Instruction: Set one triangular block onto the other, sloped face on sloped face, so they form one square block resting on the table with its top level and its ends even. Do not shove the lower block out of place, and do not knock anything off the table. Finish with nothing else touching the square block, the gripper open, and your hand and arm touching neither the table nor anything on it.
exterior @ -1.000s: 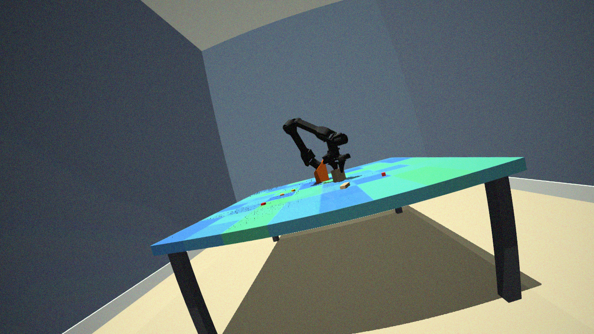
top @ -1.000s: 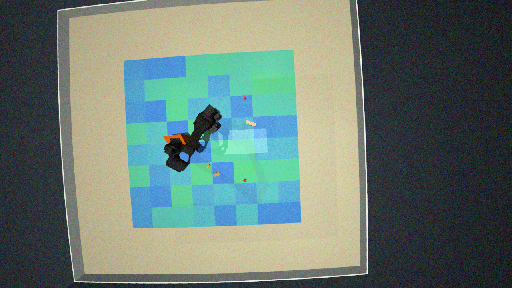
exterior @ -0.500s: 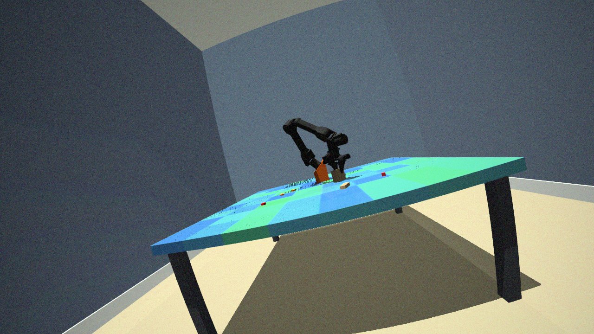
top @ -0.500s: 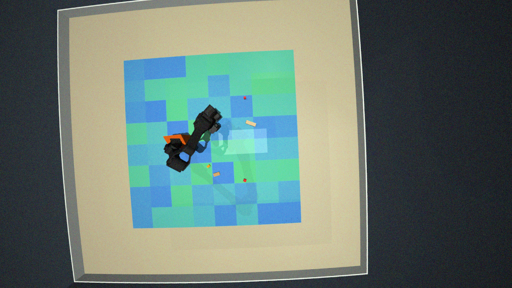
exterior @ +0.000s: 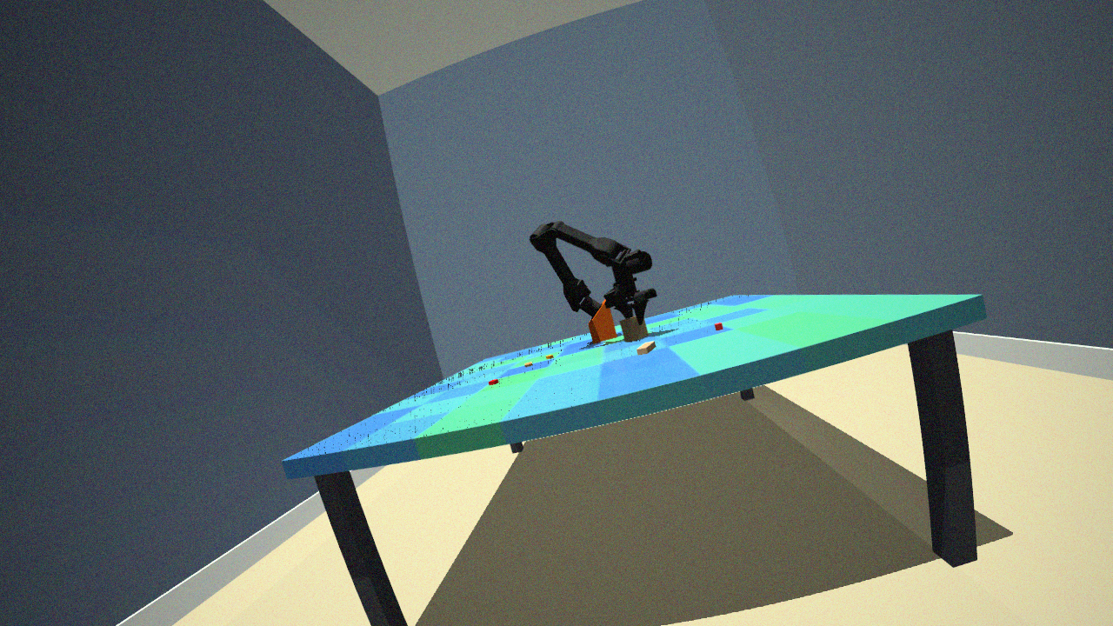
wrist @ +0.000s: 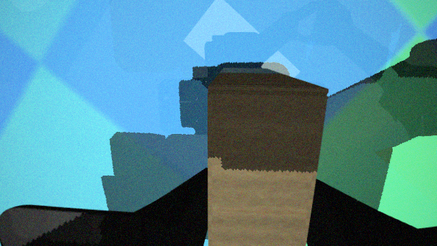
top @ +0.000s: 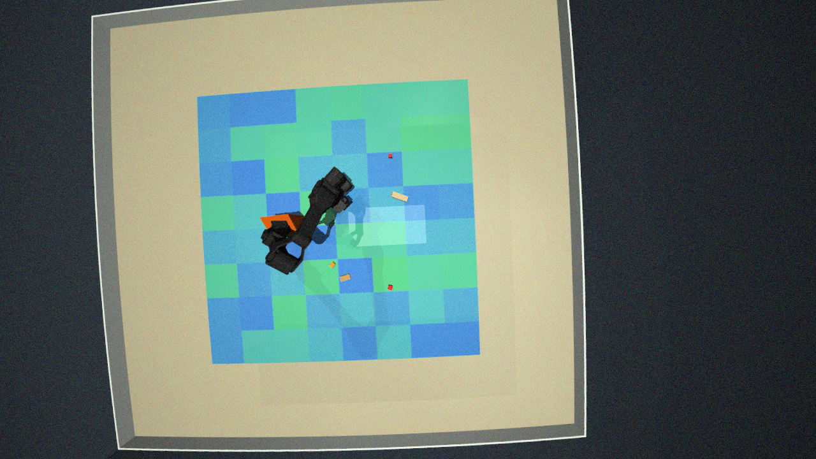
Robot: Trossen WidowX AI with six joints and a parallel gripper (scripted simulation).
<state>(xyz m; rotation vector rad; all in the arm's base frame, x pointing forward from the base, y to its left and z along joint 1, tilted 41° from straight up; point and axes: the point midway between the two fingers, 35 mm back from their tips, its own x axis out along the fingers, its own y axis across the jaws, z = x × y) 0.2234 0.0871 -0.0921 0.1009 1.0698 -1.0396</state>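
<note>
Right now my gripper tip is 1 cm below the tan triangular block. Round my gripper tip: orange bit: 4 cm behind, 31 cm to the right, 4 cm below; flat tan block: 28 cm ahead, 1 cm to the left, 3 cm below.
</note>
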